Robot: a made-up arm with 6 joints. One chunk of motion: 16 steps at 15 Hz.
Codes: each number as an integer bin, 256 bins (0 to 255) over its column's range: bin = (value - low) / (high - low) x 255, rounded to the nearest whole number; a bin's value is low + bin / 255 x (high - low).
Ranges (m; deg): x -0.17..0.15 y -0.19..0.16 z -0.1..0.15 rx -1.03..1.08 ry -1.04..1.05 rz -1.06..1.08
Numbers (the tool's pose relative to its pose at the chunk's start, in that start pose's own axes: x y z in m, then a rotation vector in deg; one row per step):
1: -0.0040 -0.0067 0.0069 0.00 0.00 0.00
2: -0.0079 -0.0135 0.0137 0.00 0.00 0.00
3: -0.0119 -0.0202 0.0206 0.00 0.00 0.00
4: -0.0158 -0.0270 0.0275 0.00 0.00 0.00
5: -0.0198 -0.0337 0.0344 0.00 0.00 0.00
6: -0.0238 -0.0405 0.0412 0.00 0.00 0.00
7: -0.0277 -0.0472 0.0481 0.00 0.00 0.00
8: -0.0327 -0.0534 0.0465 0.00 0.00 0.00
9: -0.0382 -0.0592 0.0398 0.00 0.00 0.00
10: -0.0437 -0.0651 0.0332 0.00 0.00 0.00
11: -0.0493 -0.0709 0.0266 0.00 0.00 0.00
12: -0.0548 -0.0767 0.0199 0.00 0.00 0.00
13: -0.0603 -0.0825 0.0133 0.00 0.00 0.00
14: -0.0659 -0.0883 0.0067 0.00 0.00 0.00
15: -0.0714 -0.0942 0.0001 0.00 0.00 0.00
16: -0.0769 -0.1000 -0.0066 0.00 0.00 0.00
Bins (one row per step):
1: 132 134 109 124 127 126
2: 129 129 116 124 127 126
3: 126 124 123 124 127 126
4: 123 119 130 124 127 126
5: 120 114 137 124 127 126
6: 117 109 144 124 127 126
7: 113 104 151 124 127 126
8: 109 100 149 124 127 126
9: 105 95 143 124 127 126
10: 101 91 136 124 127 126
11: 96 87 129 124 127 126
12: 92 83 122 124 127 126
13: 87 78 116 124 127 126
14: 83 74 109 124 127 126
15: 79 70 102 124 127 126
16: 74 66 95 124 127 126

